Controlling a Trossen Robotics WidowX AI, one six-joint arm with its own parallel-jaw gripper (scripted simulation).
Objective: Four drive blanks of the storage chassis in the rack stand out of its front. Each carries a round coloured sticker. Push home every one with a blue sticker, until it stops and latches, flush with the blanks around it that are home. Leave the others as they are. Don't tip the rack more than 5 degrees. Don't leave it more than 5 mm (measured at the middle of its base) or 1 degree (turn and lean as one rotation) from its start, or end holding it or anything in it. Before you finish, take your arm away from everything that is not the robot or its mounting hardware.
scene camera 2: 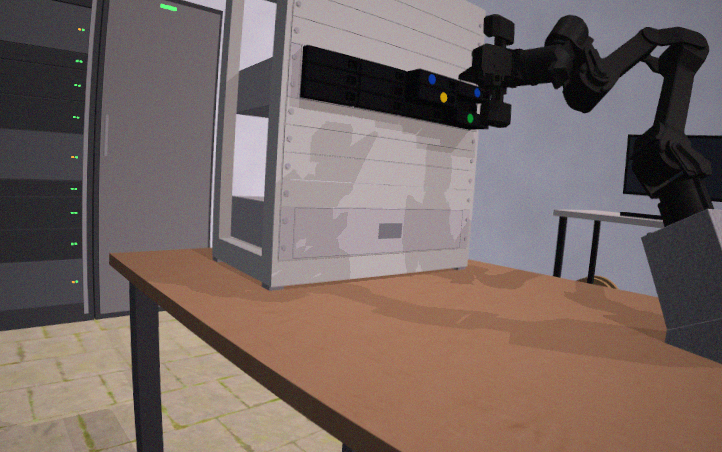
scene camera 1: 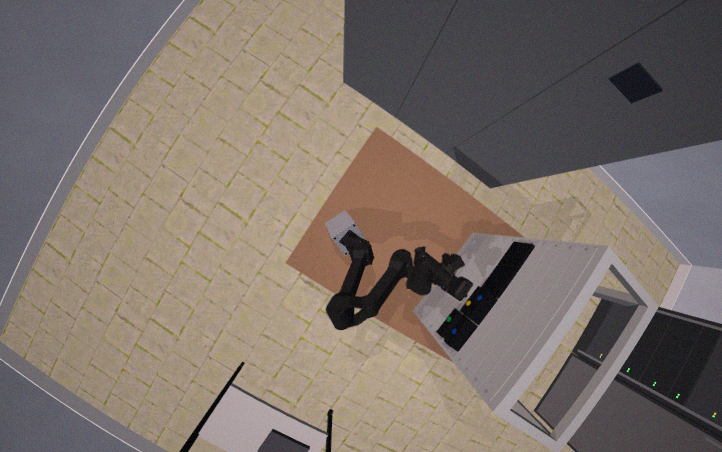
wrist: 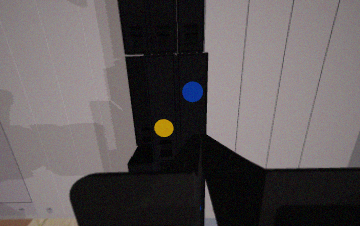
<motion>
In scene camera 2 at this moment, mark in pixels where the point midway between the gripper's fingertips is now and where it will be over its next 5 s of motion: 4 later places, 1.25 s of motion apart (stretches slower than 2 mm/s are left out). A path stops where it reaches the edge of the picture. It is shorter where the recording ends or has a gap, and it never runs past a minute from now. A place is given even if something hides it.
The gripper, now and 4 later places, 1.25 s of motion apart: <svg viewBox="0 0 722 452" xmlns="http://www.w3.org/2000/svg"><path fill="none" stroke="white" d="M459 77L442 79L438 81L431 82L428 83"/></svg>
</motion>
